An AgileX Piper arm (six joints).
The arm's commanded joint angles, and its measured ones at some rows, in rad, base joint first. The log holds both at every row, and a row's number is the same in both.
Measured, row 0:
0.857, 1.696, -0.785, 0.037, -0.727, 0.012
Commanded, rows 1 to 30:
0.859, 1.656, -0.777, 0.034, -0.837, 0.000
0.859, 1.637, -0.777, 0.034, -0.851, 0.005
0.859, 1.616, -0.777, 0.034, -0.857, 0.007
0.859, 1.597, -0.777, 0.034, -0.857, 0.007
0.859, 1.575, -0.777, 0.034, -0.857, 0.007
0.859, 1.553, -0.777, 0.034, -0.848, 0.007
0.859, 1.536, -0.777, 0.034, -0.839, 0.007
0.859, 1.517, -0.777, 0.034, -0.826, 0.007
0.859, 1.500, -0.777, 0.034, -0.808, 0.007
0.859, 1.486, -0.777, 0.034, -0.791, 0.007
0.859, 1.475, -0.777, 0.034, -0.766, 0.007
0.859, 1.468, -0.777, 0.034, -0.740, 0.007
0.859, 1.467, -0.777, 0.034, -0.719, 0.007
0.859, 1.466, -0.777, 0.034, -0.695, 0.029
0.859, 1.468, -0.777, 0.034, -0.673, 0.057
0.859, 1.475, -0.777, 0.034, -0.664, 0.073
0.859, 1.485, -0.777, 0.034, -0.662, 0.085
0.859, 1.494, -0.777, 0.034, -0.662, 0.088
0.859, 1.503, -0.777, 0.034, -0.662, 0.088
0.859, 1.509, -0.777, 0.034, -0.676, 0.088
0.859, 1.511, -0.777, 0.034, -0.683, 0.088
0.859, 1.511, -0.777, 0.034, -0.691, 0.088
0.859, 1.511, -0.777, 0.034, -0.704, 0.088
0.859, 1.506, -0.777, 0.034, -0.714, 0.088
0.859, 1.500, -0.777, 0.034, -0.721, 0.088
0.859, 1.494, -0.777, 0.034, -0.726, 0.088
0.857, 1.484, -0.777, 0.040, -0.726, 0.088
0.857, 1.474, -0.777, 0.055, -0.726, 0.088
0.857, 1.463, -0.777, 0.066, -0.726, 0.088
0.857, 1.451, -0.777, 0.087, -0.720, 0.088
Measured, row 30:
0.857, 1.498, -0.781, 0.044, -0.698, 0.085
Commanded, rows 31 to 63:
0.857, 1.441, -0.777, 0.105, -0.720, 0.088
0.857, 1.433, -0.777, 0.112, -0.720, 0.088
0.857, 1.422, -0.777, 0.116, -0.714, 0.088
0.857, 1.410, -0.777, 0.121, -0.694, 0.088
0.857, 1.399, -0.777, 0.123, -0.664, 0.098
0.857, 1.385, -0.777, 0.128, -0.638, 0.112
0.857, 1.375, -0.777, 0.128, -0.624, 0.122
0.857, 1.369, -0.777, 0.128, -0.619, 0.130
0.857, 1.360, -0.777, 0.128, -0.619, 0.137
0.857, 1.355, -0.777, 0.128, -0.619, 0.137
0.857, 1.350, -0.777, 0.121, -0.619, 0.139
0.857, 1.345, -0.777, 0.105, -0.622, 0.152
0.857, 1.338, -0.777, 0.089, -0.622, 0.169
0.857, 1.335, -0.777, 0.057, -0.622, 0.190
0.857, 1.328, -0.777, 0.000, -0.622, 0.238
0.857, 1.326, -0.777, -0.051, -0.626, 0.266
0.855, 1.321, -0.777, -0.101, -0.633, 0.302
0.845, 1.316, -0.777, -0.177, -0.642, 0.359
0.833, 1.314, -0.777, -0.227, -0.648, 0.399
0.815, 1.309, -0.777, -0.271, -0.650, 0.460
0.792, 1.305, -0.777, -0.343, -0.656, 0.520
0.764, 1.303, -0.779, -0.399, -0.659, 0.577
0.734, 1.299, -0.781, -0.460, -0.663, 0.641
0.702, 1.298, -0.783, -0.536, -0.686, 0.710
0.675, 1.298, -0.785, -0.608, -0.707, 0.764
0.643, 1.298, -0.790, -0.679, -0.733, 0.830
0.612, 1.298, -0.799, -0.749, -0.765, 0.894
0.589, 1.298, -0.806, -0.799, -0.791, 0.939
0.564, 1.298, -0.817, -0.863, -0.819, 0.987
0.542, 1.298, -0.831, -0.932, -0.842, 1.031
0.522, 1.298, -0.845, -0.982, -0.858, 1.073
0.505, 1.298, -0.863, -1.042, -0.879, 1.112
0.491, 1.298, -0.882, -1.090, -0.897, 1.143
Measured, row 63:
0.558, 1.306, -0.821, -0.858, -0.792, 0.980
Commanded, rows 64 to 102:
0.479, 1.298, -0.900, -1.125, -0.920, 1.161
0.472, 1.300, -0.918, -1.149, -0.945, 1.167
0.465, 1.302, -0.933, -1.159, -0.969, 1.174
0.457, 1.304, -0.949, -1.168, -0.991, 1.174
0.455, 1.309, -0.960, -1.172, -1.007, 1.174
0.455, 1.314, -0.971, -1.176, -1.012, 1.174
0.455, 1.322, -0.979, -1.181, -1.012, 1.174
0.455, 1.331, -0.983, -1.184, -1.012, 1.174
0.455, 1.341, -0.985, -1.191, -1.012, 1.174
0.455, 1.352, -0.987, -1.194, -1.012, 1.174
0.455, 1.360, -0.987, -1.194, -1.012, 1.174
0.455, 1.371, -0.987, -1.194, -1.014, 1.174
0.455, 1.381, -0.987, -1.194, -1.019, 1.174
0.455, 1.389, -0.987, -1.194, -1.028, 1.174
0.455, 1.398, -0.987, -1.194, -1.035, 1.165
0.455, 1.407, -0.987, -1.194, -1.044, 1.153
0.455, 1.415, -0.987, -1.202, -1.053, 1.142
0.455, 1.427, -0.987, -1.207, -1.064, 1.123
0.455, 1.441, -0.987, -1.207, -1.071, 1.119
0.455, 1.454, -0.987, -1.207, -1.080, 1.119
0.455, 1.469, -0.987, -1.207, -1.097, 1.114
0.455, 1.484, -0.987, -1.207, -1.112, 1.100
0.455, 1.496, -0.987, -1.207, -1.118, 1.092
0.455, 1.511, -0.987, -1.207, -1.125, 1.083
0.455, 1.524, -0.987, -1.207, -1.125, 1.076
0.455, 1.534, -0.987, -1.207, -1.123, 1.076
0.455, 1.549, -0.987, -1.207, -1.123, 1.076
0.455, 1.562, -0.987, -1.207, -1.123, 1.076
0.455, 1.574, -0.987, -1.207, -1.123, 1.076
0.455, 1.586, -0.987, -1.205, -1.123, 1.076
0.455, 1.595, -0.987, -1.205, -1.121, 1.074
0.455, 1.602, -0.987, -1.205, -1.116, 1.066
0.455, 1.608, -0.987, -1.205, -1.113, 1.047
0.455, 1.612, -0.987, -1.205, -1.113, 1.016
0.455, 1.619, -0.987, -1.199, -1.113, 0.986
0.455, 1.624, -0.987, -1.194, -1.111, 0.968
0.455, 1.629, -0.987, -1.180, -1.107, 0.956
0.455, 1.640, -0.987, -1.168, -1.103, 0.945
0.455, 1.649, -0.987, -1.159, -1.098, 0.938
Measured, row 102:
0.461, 1.624, -0.982, -1.208, -1.110, 0.997
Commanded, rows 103 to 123:
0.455, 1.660, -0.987, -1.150, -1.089, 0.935
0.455, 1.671, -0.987, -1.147, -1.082, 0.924
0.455, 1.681, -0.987, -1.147, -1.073, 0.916
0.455, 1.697, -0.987, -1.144, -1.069, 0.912
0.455, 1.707, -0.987, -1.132, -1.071, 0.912
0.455, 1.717, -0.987, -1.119, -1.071, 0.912
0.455, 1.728, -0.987, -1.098, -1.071, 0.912
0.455, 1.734, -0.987, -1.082, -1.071, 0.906
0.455, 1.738, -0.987, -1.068, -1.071, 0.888
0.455, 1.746, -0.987, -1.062, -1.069, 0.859
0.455, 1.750, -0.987, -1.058, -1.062, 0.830
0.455, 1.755, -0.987, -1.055, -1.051, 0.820
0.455, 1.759, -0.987, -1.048, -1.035, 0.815
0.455, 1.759, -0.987, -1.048, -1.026, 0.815
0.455, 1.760, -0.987, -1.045, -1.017, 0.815
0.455, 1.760, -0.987, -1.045, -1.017, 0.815
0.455, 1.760, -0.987, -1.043, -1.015, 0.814
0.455, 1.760, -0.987, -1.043, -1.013, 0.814
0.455, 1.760, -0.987, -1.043, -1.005, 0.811
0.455, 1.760, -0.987, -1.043, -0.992, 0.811
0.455, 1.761, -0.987, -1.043, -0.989, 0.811
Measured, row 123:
0.461, 1.761, -0.982, -1.057, -1.004, 0.824
